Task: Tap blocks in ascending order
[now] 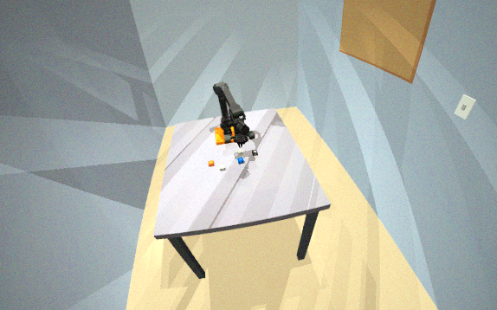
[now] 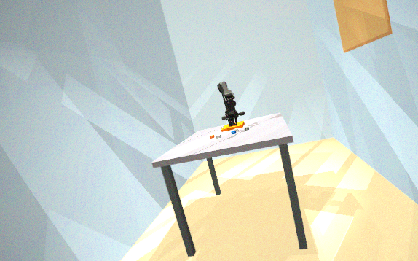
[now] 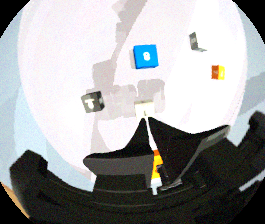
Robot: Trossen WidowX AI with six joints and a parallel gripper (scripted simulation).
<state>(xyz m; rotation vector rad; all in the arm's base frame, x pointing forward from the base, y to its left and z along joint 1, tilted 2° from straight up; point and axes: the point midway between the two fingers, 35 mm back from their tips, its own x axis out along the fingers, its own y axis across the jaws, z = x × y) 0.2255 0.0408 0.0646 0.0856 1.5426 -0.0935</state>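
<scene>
My gripper tip is 4 cm above the white block. Round my gripper tip: blue block: 8 cm ahead, 4 cm below, 3 cm to the right; dark-rimmed block: 8 cm to the left, 4 cm below, 4 cm ahead; orange block: 21 cm to the right, 4 cm below, 4 cm ahead.
</scene>
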